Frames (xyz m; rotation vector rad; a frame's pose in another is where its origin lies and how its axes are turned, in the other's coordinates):
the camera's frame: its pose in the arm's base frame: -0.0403 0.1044 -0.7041 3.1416 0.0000 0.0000
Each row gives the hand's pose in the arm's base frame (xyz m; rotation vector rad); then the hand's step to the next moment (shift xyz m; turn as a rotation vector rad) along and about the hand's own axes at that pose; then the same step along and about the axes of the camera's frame.
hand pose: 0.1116 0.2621 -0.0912 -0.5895 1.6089 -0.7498
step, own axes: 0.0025 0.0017 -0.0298 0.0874 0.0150 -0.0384
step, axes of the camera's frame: -0.0297 -0.0036 0.0003 -0.0519 0.0486 0.0654
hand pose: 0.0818 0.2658 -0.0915 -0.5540 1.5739 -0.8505
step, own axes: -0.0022 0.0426 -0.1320 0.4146 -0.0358 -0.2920
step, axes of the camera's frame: -0.1238 -0.0561 0.0278 -0.3654 0.2735 0.2238
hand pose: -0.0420 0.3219 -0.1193 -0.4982 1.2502 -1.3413
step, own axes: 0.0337 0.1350 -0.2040 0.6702 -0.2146 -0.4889
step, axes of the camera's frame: -0.1255 -0.0783 0.1978 -0.6743 0.4750 0.2323
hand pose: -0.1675 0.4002 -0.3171 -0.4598 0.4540 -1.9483
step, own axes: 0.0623 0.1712 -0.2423 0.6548 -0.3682 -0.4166
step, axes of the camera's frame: -0.0156 0.0977 0.2866 -0.7496 0.4086 0.0946
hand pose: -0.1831 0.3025 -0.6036 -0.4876 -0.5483 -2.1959
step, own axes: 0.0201 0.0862 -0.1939 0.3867 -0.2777 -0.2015
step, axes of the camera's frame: 0.0240 0.1657 0.1319 -0.4826 0.1825 0.0322
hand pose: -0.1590 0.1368 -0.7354 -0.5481 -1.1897 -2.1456
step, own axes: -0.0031 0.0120 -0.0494 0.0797 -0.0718 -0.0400
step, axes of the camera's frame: 0.0076 0.0463 0.0198 -0.1094 0.0304 0.0146
